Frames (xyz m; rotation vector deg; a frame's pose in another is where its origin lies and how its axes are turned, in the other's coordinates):
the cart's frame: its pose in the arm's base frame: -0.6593 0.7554 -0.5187 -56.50 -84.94 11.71
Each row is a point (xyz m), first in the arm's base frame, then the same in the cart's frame.
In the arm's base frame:
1: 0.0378 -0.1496 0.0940
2: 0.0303 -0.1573 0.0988
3: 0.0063 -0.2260 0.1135
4: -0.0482 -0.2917 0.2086
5: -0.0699 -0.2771 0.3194
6: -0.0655 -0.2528 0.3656
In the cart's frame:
1: -0.0512 -0.6465 -1.1224
2: -0.0539 -0.6577 -1.1200
3: -0.0925 -0.7202 -1.1308
4: -0.0750 -0.8467 -1.1297
5: 0.0124 -0.9196 -1.1270
6: 0.0630 -0.9328 -1.1300

